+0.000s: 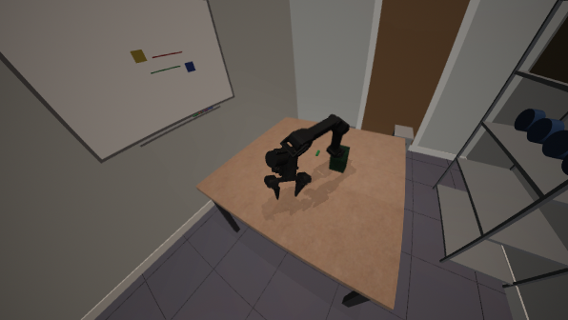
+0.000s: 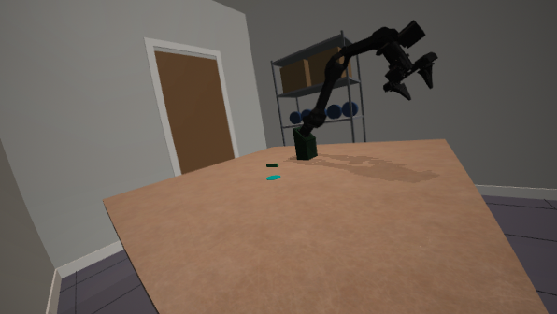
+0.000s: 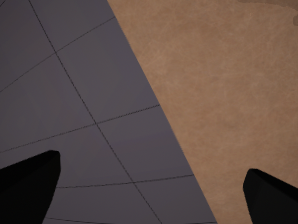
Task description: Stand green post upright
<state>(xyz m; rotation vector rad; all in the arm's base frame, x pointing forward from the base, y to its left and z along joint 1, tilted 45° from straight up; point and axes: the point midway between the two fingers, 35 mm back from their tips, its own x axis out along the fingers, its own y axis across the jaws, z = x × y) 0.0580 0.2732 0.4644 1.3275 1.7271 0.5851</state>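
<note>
The green post lies 14 cm ahead of my gripper tip, 63 cm to the right of it and 24 cm below it. Round my gripper tip: cyan circle: 28 cm ahead, 50 cm to the right, 24 cm below.
</note>
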